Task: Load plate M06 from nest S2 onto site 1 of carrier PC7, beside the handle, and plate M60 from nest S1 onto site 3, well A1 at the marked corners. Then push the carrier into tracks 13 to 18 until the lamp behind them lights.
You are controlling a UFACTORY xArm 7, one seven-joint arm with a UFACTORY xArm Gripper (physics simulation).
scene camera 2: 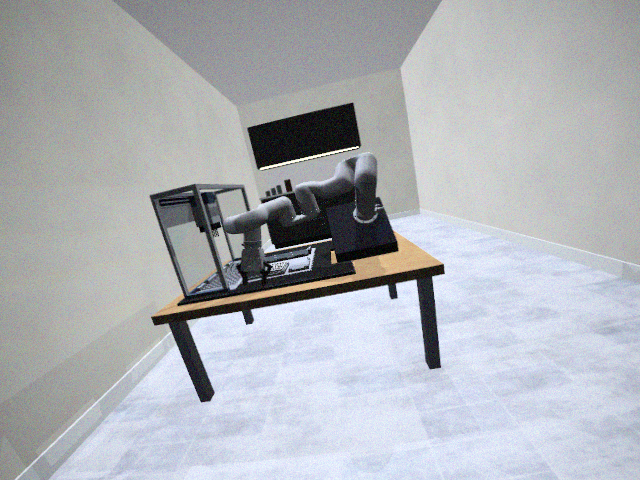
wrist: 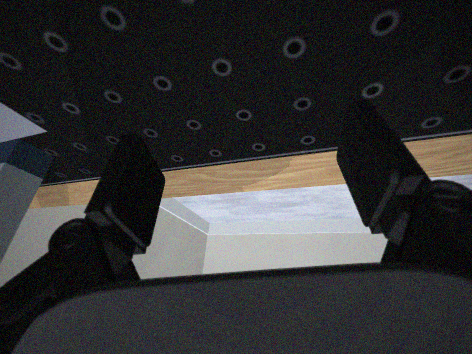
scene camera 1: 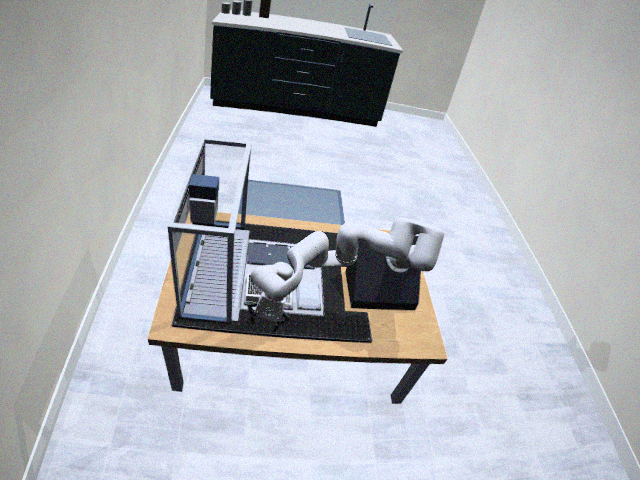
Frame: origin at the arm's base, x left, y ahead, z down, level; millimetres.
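Seen in the pictures: gripper, fingertip midpoint: [scene camera 2: 254, 284] [wrist: 243, 144] [scene camera 1: 263, 326]; arm's base, link origin: [scene camera 2: 365, 214].
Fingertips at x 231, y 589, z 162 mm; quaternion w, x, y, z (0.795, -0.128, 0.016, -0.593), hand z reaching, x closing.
Pixels of each thing's middle, then the offset from my fingertips to it. "spot": a spot on its surface instead. Level surfaces: height alone.
- plate with a dark grid, body centre: [scene camera 2: 276, 267] dy -85, dx -161, dz -8 mm
- plain white block, body centre: [scene camera 1: 309, 294] [scene camera 2: 299, 262] dy -201, dx -156, dz -8 mm
- dark flat piece, body centre: [scene camera 1: 282, 254] [scene camera 2: 284, 255] dy -106, dx -398, dz -4 mm
- machine's grey frame, surface spot: [scene camera 1: 231, 279] [scene camera 2: 209, 234] spot: dy +129, dx -17, dz -255 mm
- dark blue-topped head, surface spot: [scene camera 1: 203, 198] spot: dy +240, dx -286, dz -396 mm
- perforated black board, surface height: dz +11 mm
- light deck corner, surface spot: [wrist: 17, 122] spot: dy +107, dx -45, dz +10 mm
My gripper [scene camera 1: 266, 323] [scene camera 2: 253, 280] [wrist: 243, 144] is open and empty, pointing down low over the black board near the table's front edge, just right of the framed machine. Behind it, a plate with a dark grid [scene camera 2: 278, 266] and a plain white block [scene camera 1: 308, 295] [scene camera 2: 299, 264] sit in a white-edged tray; the arm partly hides the grid in scene camera 1. A dark flat piece [scene camera 1: 266, 253] lies behind them. The slatted track deck [scene camera 1: 212, 273] is inside the machine. Plate labels, site numbers, marked corners, the carrier's handle and the lamp cannot be made out.
The machine's grey frame [scene camera 1: 231, 279] [scene camera 2: 210, 240] stands left of the gripper, with a dark blue-topped head [scene camera 1: 203, 198] inside. The perforated black board [scene camera 1: 330, 328] [wrist: 270, 75] lies under the gripper. A light deck corner [wrist: 17, 122] shows at wrist-view left. The black arm base [scene camera 1: 384, 286] stands right.
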